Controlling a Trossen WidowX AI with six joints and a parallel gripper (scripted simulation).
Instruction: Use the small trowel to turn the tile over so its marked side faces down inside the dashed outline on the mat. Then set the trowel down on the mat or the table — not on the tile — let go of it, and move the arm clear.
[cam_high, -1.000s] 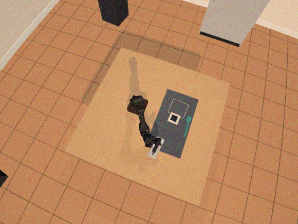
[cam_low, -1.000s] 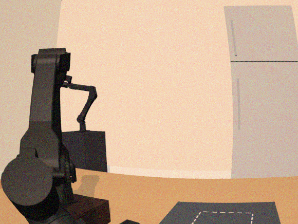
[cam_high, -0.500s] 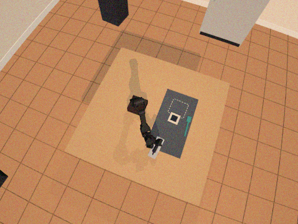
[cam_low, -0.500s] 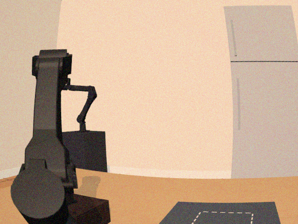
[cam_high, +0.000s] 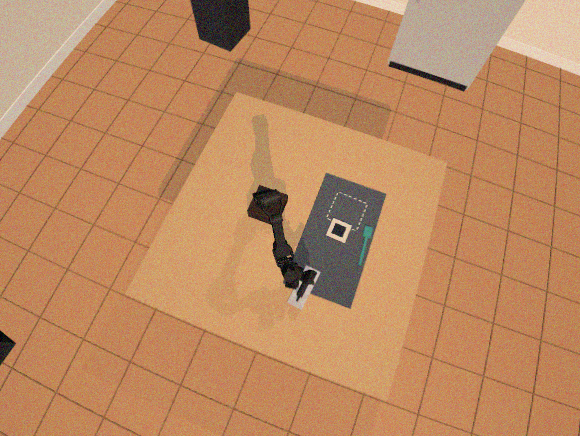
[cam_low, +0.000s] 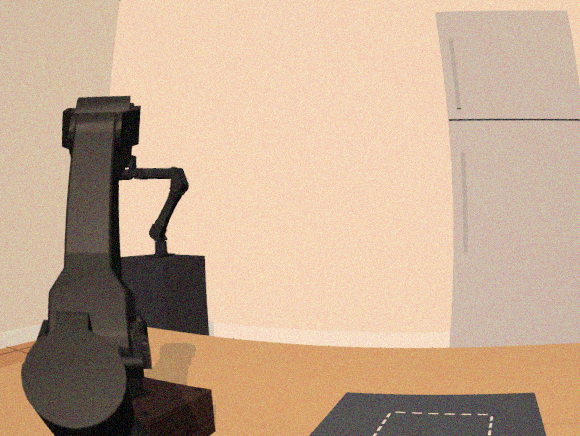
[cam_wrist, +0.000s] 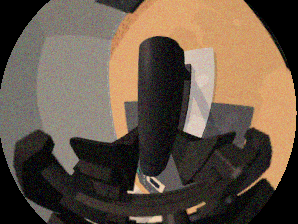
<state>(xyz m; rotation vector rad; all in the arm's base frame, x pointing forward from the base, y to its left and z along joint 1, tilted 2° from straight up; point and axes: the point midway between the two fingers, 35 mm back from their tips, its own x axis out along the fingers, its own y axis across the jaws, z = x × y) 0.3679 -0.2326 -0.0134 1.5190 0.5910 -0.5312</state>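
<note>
Right now my gripper tip is 290 mm to the right of the dark grey mat and 70 mm above it. The rest, counted from my gripper tip: tile 320 mm to the left, 40 mm below, 10 mm behind; teal long-handled tool 330 mm to the left, 140 mm ahead, 40 mm below.
</note>
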